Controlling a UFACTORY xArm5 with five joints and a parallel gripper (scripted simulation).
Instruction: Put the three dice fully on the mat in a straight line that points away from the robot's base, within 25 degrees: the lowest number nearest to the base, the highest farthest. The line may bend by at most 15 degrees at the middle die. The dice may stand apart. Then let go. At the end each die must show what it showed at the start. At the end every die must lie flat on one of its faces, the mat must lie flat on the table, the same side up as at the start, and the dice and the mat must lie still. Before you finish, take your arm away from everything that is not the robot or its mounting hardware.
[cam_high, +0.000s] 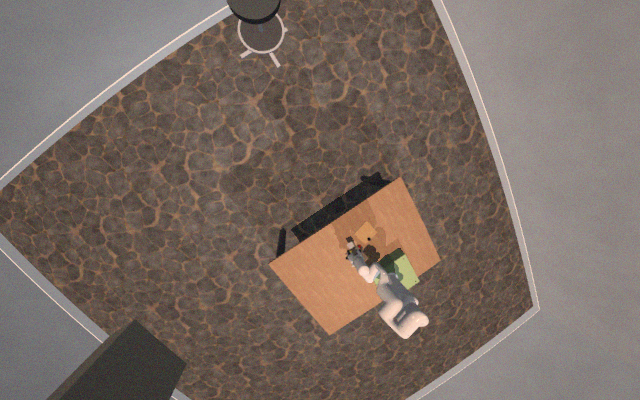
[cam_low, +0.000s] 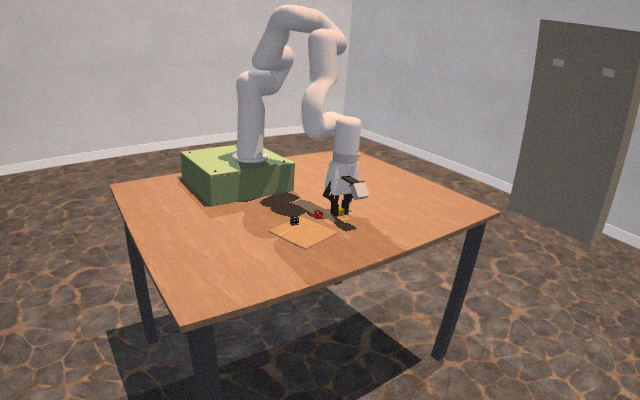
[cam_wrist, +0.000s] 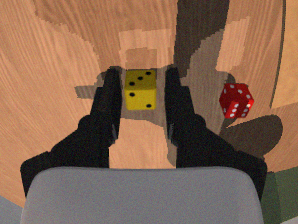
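Now: the yellow die 10 mm below my hand. Also, from my hand: black die: 170 mm to the right, 10 mm below, 10 mm behind; red die: 70 mm to the right, 20 mm behind, 10 mm below; tan mat: 170 mm to the right, 50 mm ahead, 20 mm below.
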